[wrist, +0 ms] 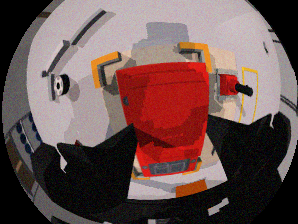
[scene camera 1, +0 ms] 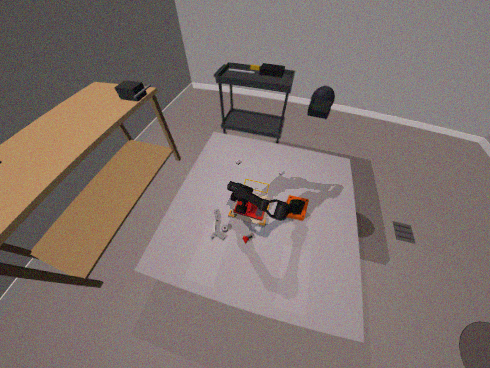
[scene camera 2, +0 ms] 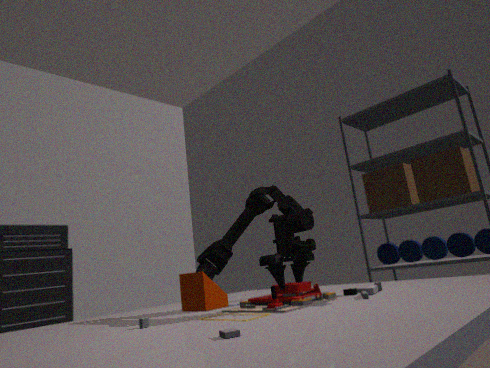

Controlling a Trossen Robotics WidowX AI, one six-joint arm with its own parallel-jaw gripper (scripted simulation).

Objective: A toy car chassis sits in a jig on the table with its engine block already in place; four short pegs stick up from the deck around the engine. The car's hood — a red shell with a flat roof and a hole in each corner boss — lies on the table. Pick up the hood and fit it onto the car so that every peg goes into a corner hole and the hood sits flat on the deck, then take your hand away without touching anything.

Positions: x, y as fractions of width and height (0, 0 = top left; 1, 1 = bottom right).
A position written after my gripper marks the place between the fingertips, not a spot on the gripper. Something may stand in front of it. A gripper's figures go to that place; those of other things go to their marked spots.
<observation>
My gripper (wrist: 0.58, 0.55) is 0.10 m from the lens. A red hood (wrist: 0.57, 0.49) is 0.08 m from the lens.
</observation>
